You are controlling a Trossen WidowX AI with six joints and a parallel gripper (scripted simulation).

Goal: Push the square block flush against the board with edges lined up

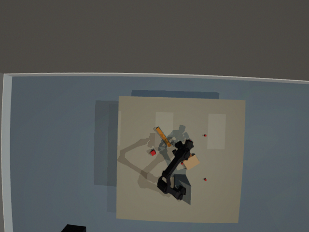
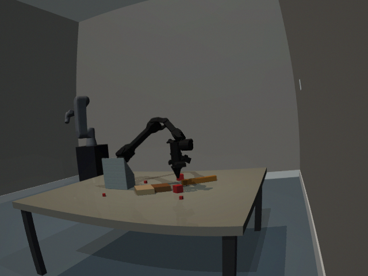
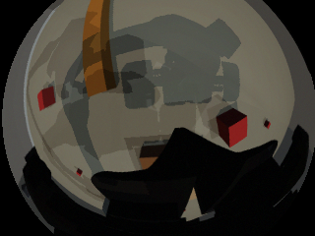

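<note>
Now: gripper tip 90 mm past the square block, 60 mm to the left of it and 50 mm above it. Round my gripper tip: board 70 mm ahead, 170 mm to the left, 50 mm below.
</note>
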